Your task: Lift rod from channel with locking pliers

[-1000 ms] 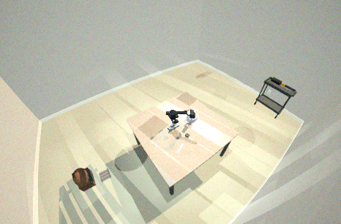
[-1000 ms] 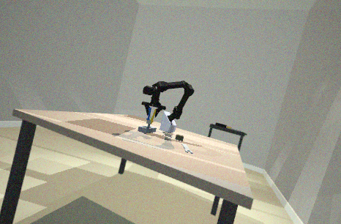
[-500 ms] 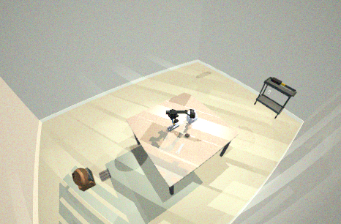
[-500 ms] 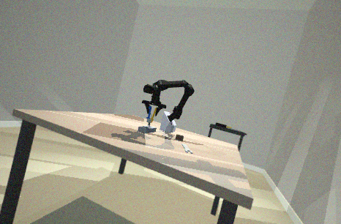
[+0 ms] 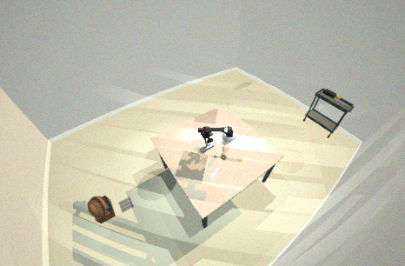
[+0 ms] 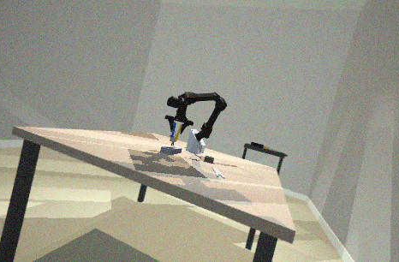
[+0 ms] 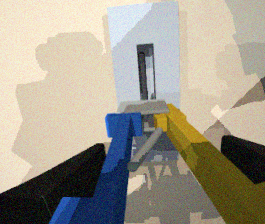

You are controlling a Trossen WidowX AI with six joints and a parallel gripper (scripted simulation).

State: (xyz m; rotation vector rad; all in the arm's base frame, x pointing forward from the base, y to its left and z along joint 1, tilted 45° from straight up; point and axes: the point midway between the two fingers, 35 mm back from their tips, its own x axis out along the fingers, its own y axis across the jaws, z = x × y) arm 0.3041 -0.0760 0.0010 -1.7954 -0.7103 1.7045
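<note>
The grey link bar is 1 cm to the right of my gripper tip. Round my gripper tip: rod 12 cm below, 1 cm to the right, 1 cm behind; channel block 12 cm below, 1 cm behind; yellow handle 2 cm to the left, 1 cm above.
</note>
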